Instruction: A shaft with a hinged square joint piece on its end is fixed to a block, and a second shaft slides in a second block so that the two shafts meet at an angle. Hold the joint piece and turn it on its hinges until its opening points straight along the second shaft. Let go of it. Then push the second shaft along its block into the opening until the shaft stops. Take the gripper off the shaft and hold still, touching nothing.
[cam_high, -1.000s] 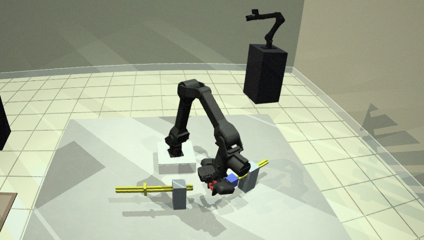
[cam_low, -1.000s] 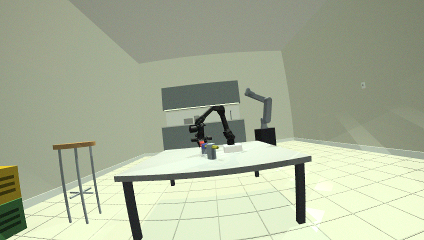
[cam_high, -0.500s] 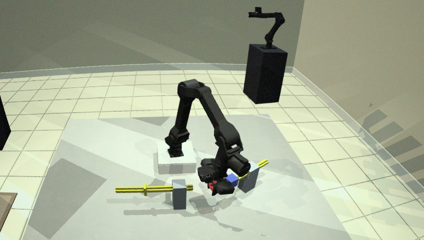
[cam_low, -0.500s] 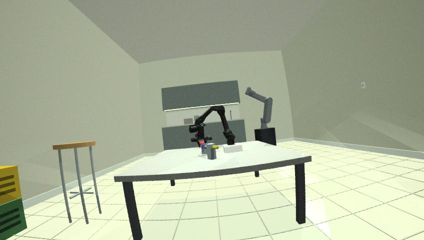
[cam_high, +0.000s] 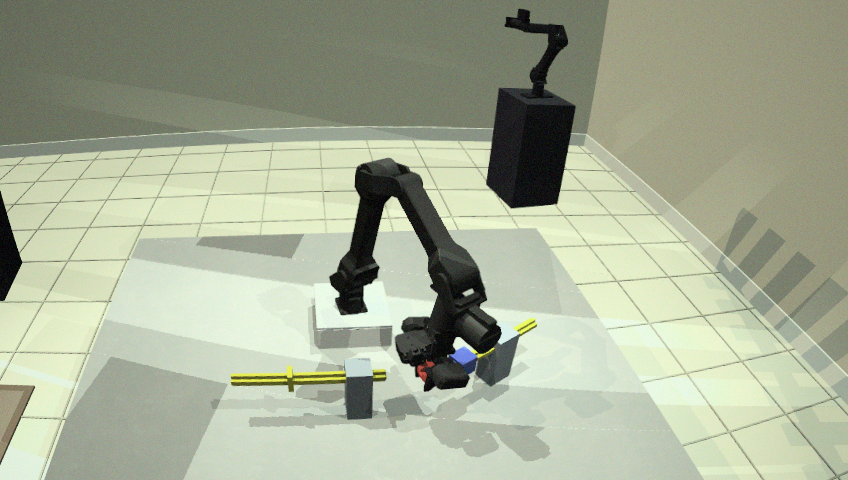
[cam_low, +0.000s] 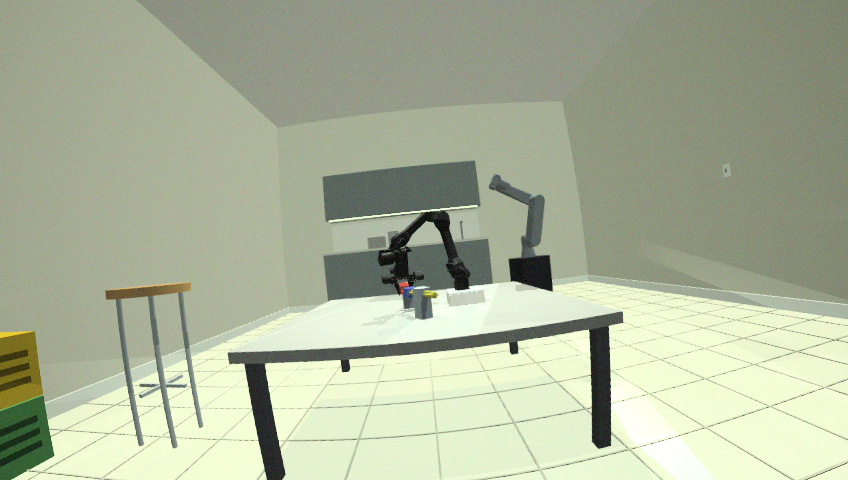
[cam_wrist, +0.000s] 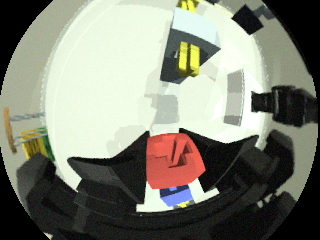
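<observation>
The red square joint piece lies 30 mm above my gripper tip and 20 mm to the left of it.
</observation>
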